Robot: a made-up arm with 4 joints.
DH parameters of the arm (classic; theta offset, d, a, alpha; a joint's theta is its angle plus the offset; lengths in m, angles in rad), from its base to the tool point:
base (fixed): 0 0.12 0 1.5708
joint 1: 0 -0.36 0.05 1.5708
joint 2: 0 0.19 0.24 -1.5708
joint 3: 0 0.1 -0.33 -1.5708
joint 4: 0.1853 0 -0.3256 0
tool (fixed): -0.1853 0.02 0 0
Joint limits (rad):
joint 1: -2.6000..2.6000
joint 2: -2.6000..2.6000
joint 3: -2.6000..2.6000
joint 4: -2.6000..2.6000
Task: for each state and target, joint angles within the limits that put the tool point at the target. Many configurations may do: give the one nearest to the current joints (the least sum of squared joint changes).
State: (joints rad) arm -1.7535 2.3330 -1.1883 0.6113
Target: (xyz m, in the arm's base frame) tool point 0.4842 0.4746 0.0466
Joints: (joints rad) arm -2.2865 2.5269 -1.4536 0.3775
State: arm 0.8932 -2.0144 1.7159 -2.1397
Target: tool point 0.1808 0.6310 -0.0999
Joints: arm 0.8890 -1.5203 2.0655 -2.5836
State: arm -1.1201 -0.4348 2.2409 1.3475
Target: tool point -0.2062 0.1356 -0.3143
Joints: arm -1.4078 -0.2942 2.0929 2.2358
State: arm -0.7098 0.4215 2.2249 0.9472
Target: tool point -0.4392 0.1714 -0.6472
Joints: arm -1.2687 -0.3740 2.0315 0.8330
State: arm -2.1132 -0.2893 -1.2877 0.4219
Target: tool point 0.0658 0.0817 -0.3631
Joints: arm -2.2867 -0.2295 -1.4648 0.6110
